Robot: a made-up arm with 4 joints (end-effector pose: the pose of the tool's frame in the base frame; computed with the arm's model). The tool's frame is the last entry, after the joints. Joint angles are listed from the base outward.
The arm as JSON. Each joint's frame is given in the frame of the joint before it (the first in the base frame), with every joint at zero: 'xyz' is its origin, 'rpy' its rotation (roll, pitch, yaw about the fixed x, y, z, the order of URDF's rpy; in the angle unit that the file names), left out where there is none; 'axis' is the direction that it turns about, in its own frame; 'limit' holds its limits. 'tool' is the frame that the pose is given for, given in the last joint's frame.
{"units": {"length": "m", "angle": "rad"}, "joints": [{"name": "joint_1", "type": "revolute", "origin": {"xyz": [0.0, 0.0, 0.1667]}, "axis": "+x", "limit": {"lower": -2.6, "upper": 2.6}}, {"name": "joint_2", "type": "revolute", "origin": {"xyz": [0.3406, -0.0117, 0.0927]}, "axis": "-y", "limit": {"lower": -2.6, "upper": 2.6}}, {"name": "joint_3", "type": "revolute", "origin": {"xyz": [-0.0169, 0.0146, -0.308]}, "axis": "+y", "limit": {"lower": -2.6, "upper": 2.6}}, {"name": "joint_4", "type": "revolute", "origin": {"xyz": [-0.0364, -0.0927, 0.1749]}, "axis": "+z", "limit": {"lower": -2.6, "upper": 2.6}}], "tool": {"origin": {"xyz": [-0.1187, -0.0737, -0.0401]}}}
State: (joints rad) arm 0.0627 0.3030 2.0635 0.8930
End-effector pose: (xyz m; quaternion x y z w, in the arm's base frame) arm 0.5588 -0.2168 -0.0265 0.3507 0.6864 0.2967 0.5638
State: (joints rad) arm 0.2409 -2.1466 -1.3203 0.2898
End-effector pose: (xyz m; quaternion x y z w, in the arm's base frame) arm 0.1031 -0.2987 0.5679 0.1664 0.3785 0.1790 0.8927
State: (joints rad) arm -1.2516 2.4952 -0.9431 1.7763
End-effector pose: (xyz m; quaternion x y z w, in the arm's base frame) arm 0.5217 0.1128 0.4051 0.5673 0.5729 -0.2725 0.5251
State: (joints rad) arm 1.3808 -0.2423 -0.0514 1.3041
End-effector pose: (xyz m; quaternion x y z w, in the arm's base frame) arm 0.2792 0.0270 -0.0663 0.5485 -0.3263 0.5140 0.5732
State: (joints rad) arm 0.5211 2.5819 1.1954 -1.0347
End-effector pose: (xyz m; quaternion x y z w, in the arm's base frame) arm 0.3565 -0.1274 0.3377 0.4776 -0.4387 -0.5107 0.5645
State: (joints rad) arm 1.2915 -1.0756 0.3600 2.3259
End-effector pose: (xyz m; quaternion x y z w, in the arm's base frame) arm 0.2084 0.0791 0.0132 -0.6620 0.2078 -0.7092 0.1247
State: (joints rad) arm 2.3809 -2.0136 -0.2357 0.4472
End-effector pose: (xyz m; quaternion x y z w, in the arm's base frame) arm 0.2244 -0.0712 -0.2092 0.6345 0.1513 0.7549 0.0683
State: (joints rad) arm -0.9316 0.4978 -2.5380 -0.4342
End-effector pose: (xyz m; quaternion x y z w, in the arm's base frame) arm 0.6327 -0.3354 0.0504 0.1690 -0.8764 0.4278 0.1427
